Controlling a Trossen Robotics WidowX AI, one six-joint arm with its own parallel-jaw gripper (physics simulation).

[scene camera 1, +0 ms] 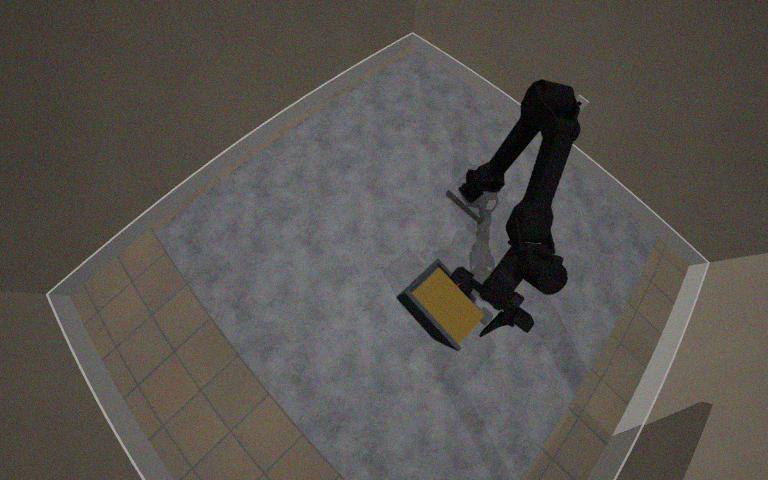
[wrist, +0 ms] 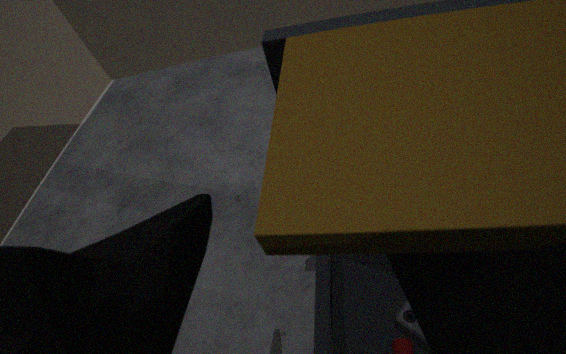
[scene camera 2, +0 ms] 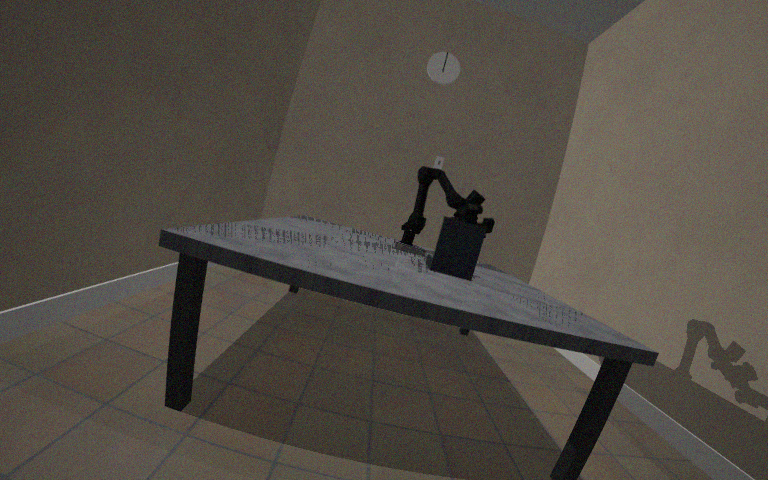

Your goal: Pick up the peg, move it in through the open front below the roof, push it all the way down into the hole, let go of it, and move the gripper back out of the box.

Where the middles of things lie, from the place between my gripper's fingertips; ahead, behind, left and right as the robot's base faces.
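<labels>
Measured from the box (wrist: 323, 325), my gripper is 7 cm to the left of it, 2 cm past it and 6 cm above it. The roof (scene camera 1: 455, 312) is 7 cm to the right of my hand and 1 cm ahead of it, and it is also 4 cm above it. As for the back wall (scene camera 2: 459, 243), I find it 6 cm ahead of my hand, 7 cm to the right of it and 6 cm below it.
</labels>
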